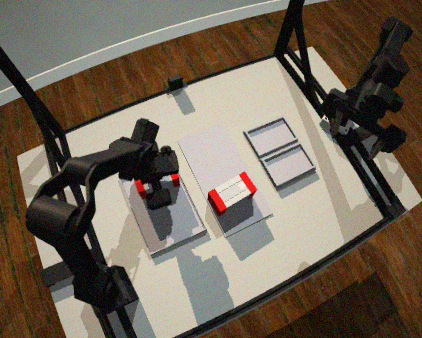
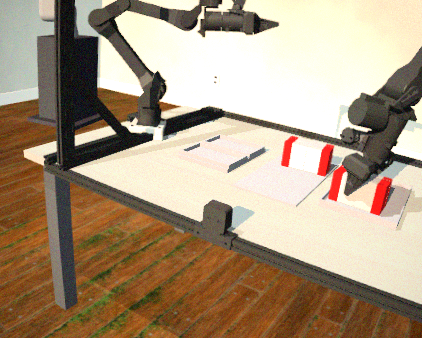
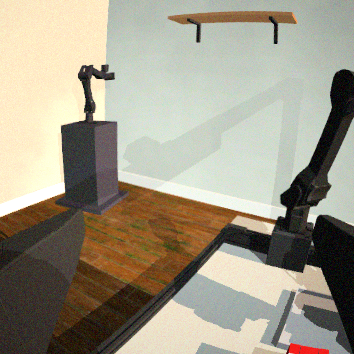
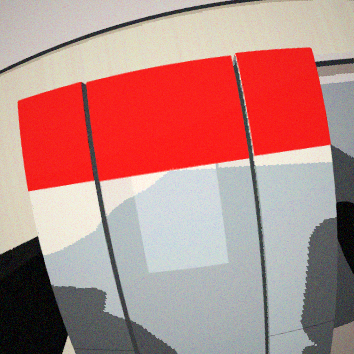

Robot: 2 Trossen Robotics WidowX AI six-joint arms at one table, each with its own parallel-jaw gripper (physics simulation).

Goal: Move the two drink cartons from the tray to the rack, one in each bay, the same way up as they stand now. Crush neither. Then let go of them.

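Frame: origin at the left arm's base, x ahead, y left, z up, level; millimetres.
Seen in the pictures: left gripper, fingertip midpoint: [image 1: 352, 148] [image 2: 277, 23] [image 3: 203, 225]; right gripper, fingertip midpoint: [image 1: 163, 180] [image 2: 353, 190] [image 4: 218, 222]; left arm's base, link origin: [image 2: 148, 123]; right arm's base, link origin: [image 1: 105, 291] [image 3: 293, 226].
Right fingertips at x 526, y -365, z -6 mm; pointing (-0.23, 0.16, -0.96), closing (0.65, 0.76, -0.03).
Note:
Offsets run from my right fingertips to a thing's top centre. "*": to the spot under its first point. Level surfaces: height alone.
One red-ended white drink carton @(dy -17, dx +10, dz +45 mm) [image 1: 142, 188] [image 2: 358, 198] [image 4: 175, 218] lies at the far end of the grey tray @(dy +27, dx +54, dz -14 mm) [image 1: 183, 221] [image 2: 337, 204]. My right gripper [image 1: 157, 192] [image 2: 355, 184] [image 4: 218, 222] is open and low over it, with a finger on each long side; I cannot tell if they touch. The second carton @(dy +188, dx -73, dz +43 mm) [image 1: 232, 192] [image 2: 307, 159] lies on the flat pale mat @(dz -25 mm) [image 1: 209, 151] [image 2: 277, 184]. The two-bay rack @(dy +240, dx -296, dz -10 mm) [image 1: 281, 146] [image 2: 240, 161] holds nothing. My left gripper [image 1: 354, 134] [image 2: 273, 23] [image 3: 203, 225] is open, high up and far from the cartons.
A small black block @(* dy -175, dx -304, dz +19 mm) [image 1: 175, 81] [image 2: 217, 214] sits on the table's edge rail. Black frame posts @(* dy +68, dx -670, dz +122 mm) [image 1: 291, 30] [image 2: 65, 84] stand at the table corners. The left arm's base is beside the rack's end of the table.

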